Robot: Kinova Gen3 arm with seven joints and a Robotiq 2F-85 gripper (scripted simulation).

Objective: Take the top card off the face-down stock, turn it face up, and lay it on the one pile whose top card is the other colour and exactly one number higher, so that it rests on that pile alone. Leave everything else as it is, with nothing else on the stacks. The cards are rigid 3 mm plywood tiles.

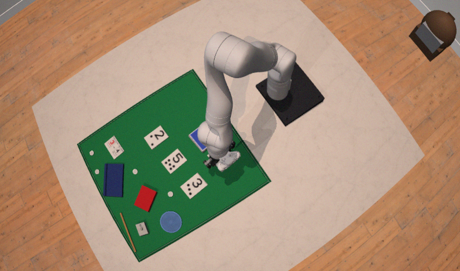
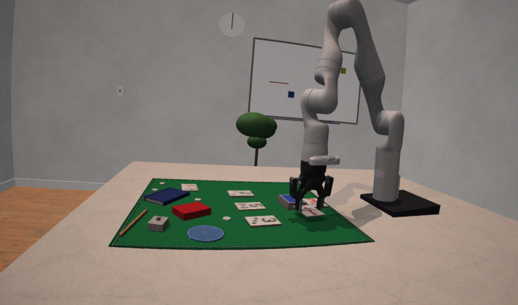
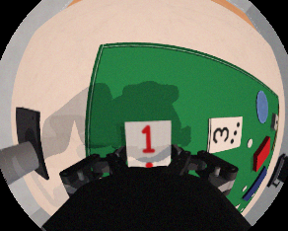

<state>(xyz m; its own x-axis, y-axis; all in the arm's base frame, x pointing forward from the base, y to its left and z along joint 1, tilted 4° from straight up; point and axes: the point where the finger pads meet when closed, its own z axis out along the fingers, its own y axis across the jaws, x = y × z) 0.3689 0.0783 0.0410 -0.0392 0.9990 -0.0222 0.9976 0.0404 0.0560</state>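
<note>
Right now my hand is 190 mm short of the green mat, 140 mm to the left of it and 50 mm above it. The rest, counted from my hand: red box 340 mm ahead, 60 mm to the right, 20 mm below; card 10 mm below; grey box 430 mm ahead, 30 mm to the left, 20 mm below.
</note>
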